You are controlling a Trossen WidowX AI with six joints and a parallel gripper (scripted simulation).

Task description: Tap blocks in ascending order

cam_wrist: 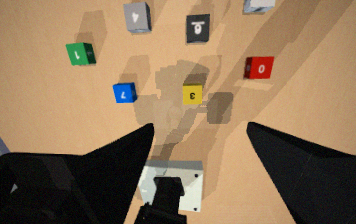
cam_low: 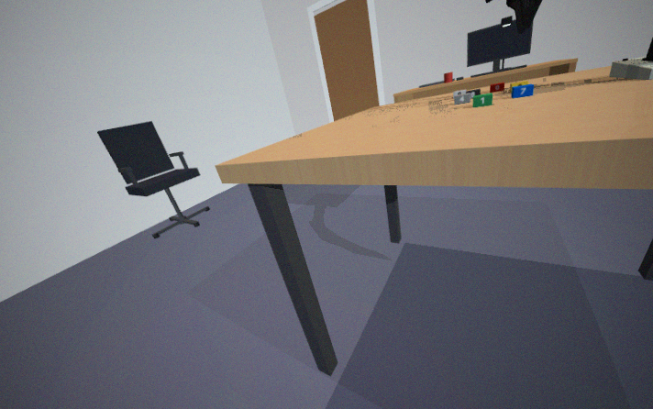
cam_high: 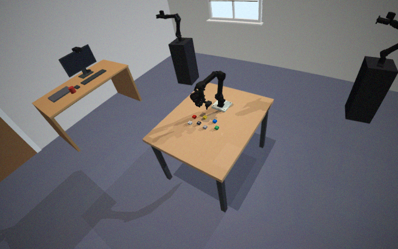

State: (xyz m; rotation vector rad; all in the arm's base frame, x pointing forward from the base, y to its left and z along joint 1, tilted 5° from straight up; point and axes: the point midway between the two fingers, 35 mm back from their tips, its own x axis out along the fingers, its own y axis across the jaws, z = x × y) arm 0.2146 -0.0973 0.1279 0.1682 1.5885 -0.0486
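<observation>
Right now the red block is 12 cm below my gripper tip, 11 cm to the right of it and 2 cm ahead of it. The rest, counted from my gripper tip: black block (12 cm below, 9 cm ahead, 2 cm to the right); blue block (12 cm to the left, 12 cm below, 2 cm ahead); yellow block (12 cm below).
</observation>
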